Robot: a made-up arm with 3 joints.
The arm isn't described. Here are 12 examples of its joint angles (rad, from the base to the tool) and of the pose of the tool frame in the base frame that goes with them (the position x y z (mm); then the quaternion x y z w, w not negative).
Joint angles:
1: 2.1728 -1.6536 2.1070
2: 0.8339 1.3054 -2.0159
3: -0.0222 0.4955 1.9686
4: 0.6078 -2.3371 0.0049
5: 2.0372 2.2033 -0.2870
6: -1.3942 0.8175 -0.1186
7: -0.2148 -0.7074 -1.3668
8: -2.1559 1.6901 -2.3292
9: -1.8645 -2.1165 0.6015
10: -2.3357 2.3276 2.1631
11: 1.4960 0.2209 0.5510
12: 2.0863 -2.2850 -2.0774
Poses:
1: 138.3 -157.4 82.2 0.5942 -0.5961 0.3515 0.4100
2: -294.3 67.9 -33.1 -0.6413 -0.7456 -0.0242 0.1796
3: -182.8 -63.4 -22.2 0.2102 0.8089 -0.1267 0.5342
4: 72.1 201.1 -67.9 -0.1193 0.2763 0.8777 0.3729
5: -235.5 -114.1 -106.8 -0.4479 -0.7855 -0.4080 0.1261
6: -218.3 9.3 59.2 0.5700 0.2130 -0.3391 0.7174
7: 14.4 -87.5 69.8 0.2954 -0.6177 0.2035 0.6998
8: -264.7 -79.5 319.6 -0.0941 -0.0281 -0.6770 0.7294
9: 94.1 -17.3 340.7 0.2222 -0.5818 0.6128 0.4865
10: -202.2 -100.1 377.5 -0.4890 -0.5340 -0.1522 0.6727
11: -92.1 -57.9 192.6 -0.6286 0.1261 -0.2617 0.7215
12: 147.1 -121.9 -33.6 0.2126 0.2185 0.5416 0.7834
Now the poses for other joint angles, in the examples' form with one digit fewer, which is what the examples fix.
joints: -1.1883 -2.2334 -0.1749
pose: 92 102 314 0.310 -0.533 0.720 0.318
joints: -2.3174 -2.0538 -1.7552
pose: 152 -71 211 -0.567 0.660 0.146 0.471
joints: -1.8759 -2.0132 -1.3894
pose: 146 -32 231 -0.651 0.726 -0.108 0.193
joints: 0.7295 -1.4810 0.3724
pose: 138 56 -6 -0.375 0.364 0.571 0.633
